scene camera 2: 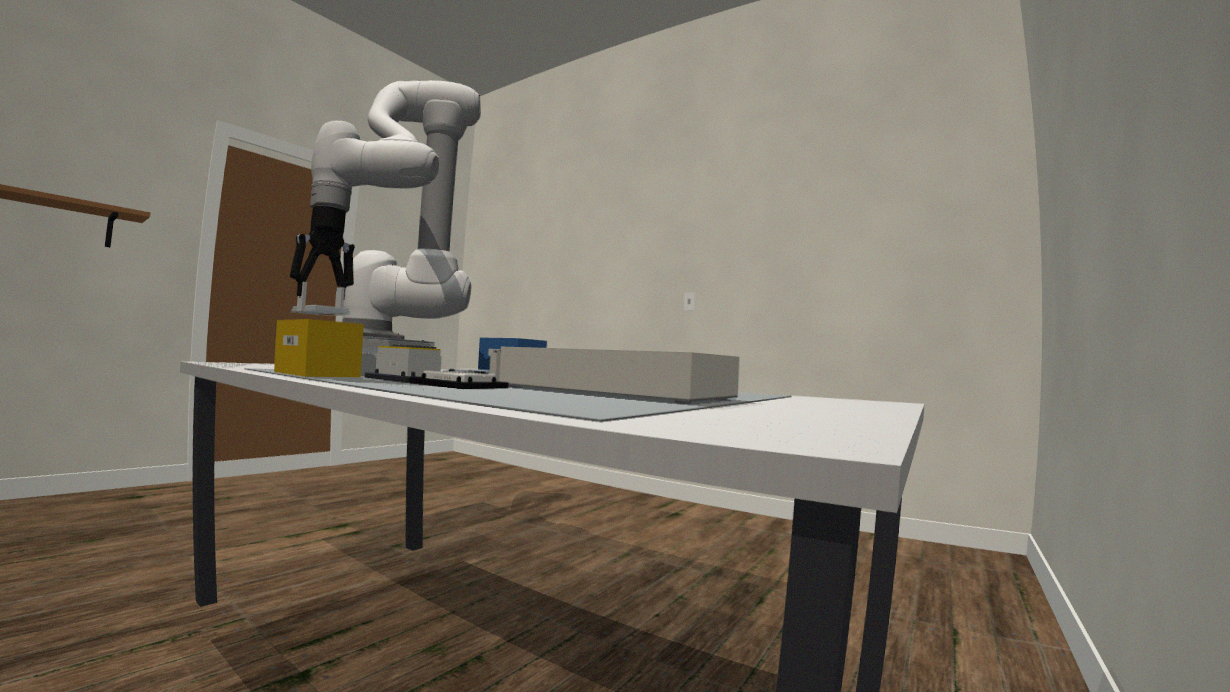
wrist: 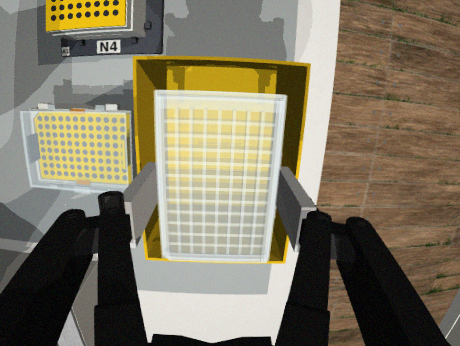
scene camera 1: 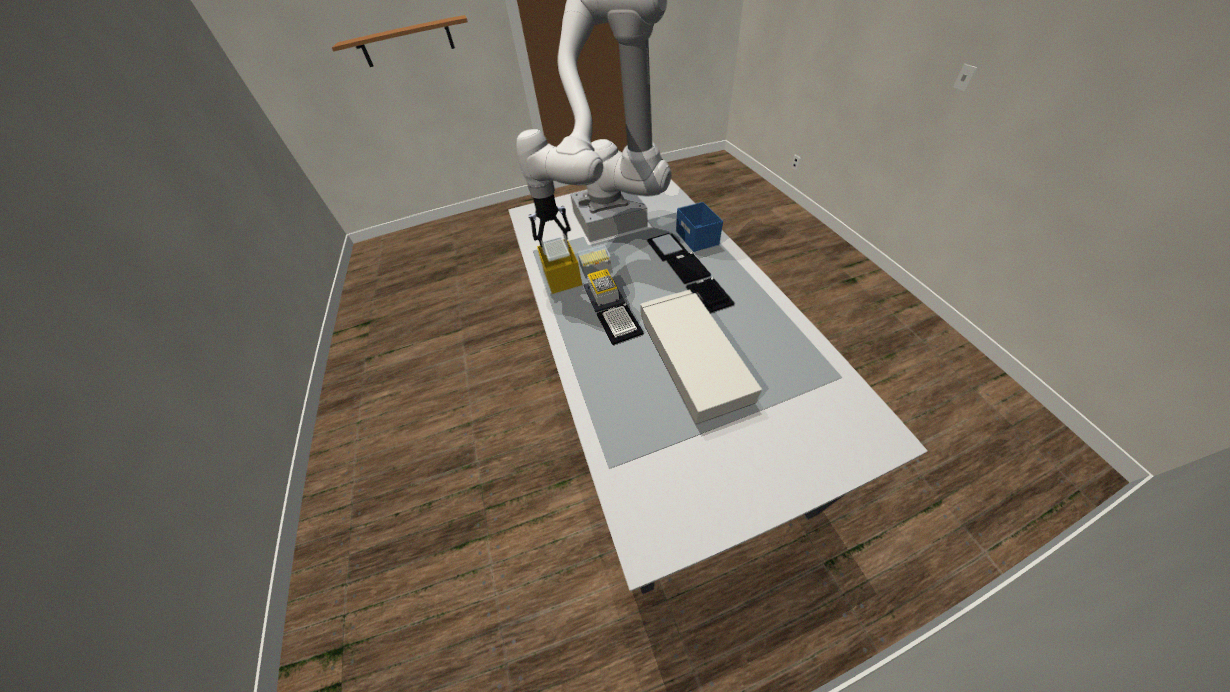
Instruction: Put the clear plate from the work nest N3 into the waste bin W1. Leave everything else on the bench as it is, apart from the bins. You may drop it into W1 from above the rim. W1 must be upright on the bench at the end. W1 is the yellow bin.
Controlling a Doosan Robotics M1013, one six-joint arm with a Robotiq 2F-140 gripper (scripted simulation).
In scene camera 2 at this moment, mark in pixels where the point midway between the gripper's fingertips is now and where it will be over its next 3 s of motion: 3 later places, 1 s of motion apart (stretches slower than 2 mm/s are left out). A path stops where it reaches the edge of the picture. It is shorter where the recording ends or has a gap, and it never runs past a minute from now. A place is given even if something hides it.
My gripper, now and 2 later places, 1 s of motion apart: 320, 313; 319, 327; 319, 326
